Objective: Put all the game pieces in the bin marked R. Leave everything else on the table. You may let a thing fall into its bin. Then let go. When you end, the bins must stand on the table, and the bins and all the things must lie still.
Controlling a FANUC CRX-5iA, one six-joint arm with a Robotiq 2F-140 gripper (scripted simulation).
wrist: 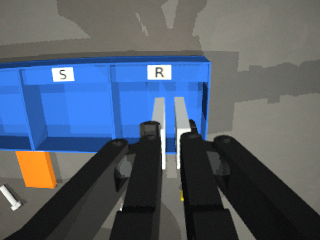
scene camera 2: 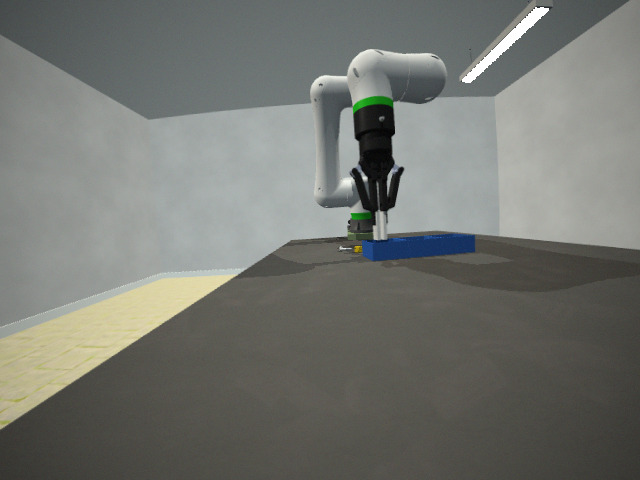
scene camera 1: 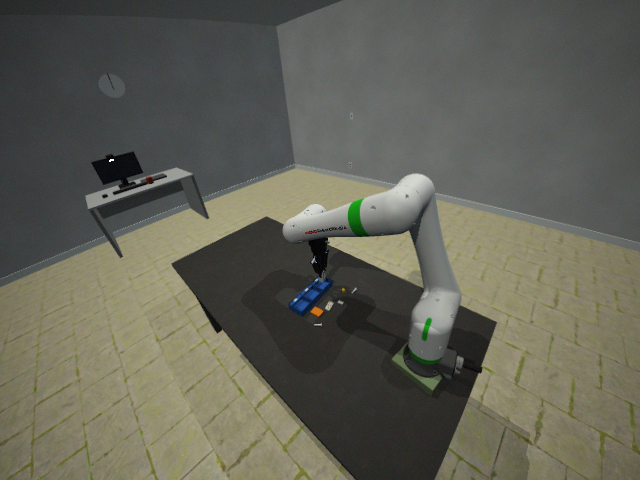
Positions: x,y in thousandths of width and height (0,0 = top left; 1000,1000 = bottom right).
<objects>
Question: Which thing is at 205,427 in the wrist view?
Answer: A blue bin.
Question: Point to a blue bin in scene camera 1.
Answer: At 493,605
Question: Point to an orange flat piece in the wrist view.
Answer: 114,698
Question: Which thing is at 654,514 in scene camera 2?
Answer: A blue bin.
</objects>
